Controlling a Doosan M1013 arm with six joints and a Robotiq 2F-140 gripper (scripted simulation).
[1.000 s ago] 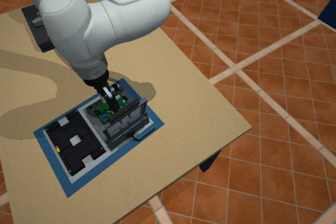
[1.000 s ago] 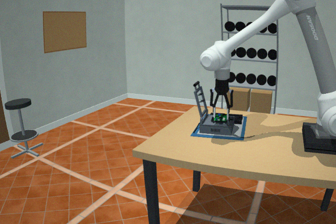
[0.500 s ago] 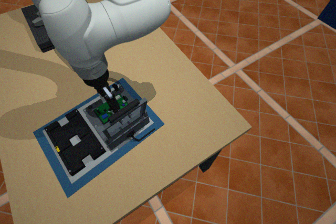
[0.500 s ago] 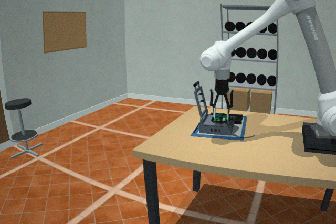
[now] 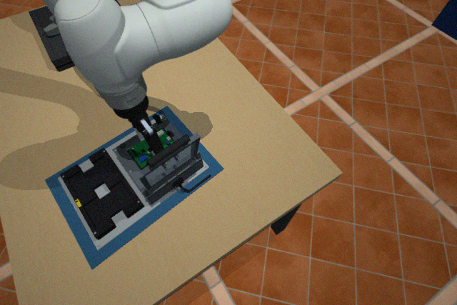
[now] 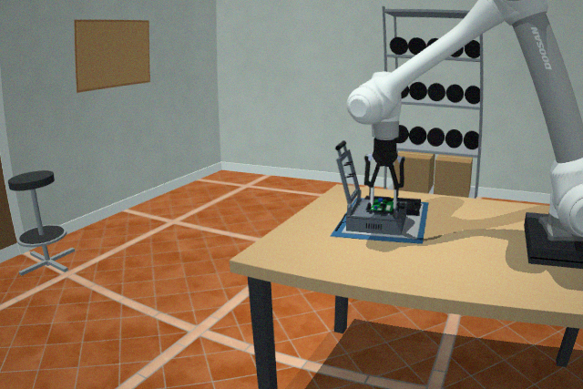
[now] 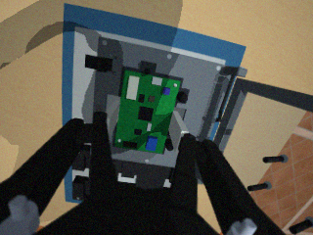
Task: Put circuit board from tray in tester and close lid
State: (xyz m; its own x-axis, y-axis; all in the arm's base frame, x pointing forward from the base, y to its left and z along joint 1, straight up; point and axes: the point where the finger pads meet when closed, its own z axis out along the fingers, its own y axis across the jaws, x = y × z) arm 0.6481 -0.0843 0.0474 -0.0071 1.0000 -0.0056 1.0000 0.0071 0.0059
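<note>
My hand is 1 cm short of the pin plate, 1 cm to the right of it and 3 cm above it. Also, from my hand: latch hook: 6 cm behind, 6 cm to the left, 1 cm below; then lid: 12 cm ahead, 9 cm above.
</note>
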